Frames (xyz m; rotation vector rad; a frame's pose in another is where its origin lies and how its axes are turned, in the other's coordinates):
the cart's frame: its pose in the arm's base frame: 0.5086 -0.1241 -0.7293 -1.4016 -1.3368 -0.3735
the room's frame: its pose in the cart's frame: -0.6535 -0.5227 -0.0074 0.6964 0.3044 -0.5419
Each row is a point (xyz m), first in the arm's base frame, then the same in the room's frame.
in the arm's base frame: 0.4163 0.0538 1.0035
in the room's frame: 2.0340 0.7763 0.1209
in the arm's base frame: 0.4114 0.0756 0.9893
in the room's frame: 2.0183 0.7933 0.1337
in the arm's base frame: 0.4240 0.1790 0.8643
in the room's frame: 1.8912 0.8927 0.1551
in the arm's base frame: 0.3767 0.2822 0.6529
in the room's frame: 1.6706 0.9648 0.2159
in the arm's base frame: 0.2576 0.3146 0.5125
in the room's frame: 1.5139 0.9385 0.3144
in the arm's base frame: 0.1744 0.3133 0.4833
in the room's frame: 1.4738 0.8976 0.3814
